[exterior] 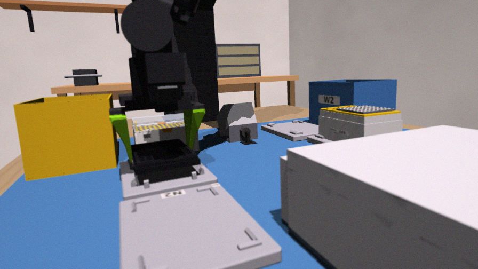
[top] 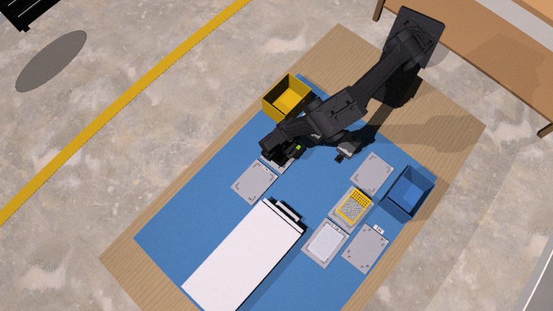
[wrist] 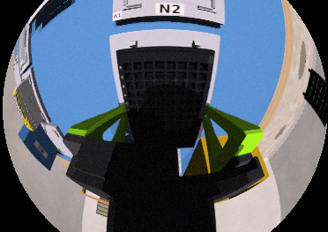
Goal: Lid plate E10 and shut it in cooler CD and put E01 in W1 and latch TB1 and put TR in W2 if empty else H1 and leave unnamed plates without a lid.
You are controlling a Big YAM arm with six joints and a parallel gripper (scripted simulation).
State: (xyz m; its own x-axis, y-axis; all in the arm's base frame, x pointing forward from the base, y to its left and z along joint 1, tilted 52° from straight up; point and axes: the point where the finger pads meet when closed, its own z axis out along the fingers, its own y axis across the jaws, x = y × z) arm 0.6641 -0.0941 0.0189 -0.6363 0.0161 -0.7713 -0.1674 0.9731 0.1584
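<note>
Right now my hand is 3 cm above the nest N4. Round my hand: black plate: right at my hand; tip box TB1: 17 cm behind, 1 cm to the right; nest N2: 18 cm ahead, 4 cm to the left, 3 cm below.
</note>
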